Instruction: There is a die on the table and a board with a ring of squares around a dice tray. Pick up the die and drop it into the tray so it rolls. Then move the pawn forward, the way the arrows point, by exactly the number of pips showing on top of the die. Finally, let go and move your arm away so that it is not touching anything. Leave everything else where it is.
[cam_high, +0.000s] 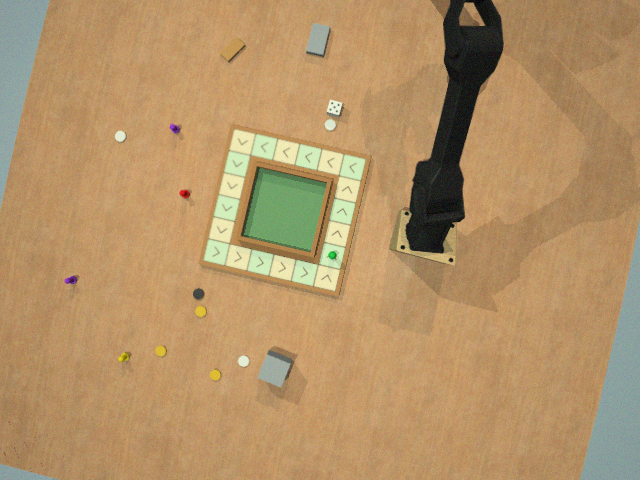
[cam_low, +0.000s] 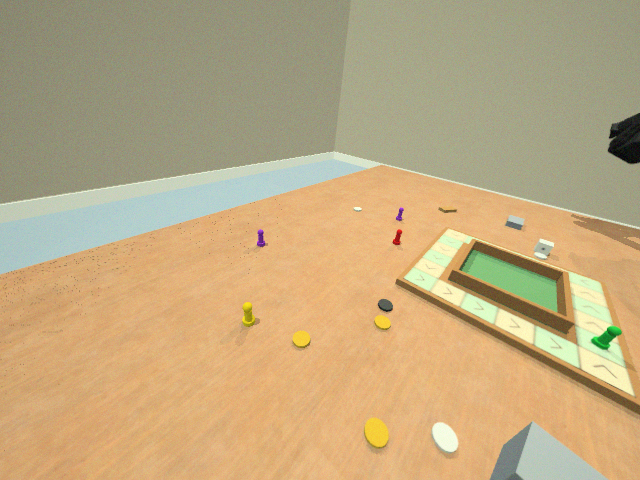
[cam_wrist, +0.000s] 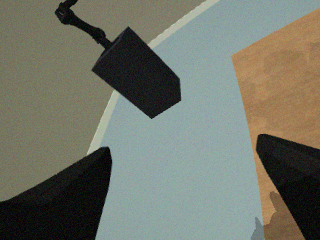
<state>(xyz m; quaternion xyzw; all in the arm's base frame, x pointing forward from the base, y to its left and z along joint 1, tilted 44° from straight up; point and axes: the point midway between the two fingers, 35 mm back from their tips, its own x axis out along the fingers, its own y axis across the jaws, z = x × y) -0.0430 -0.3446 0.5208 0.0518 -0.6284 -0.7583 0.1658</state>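
Right now the white die is 28 cm ahead of my gripper tip, 38 cm to the left of it and 21 cm below it. The rest, counted from my gripper tip: green dice tray (36 cm ahead, 59 cm to the left, 21 cm below); then tan block (50 cm ahead, 27 cm to the left, 21 cm below); then green pawn (26 cm ahead, 67 cm to the left, 19 cm below).
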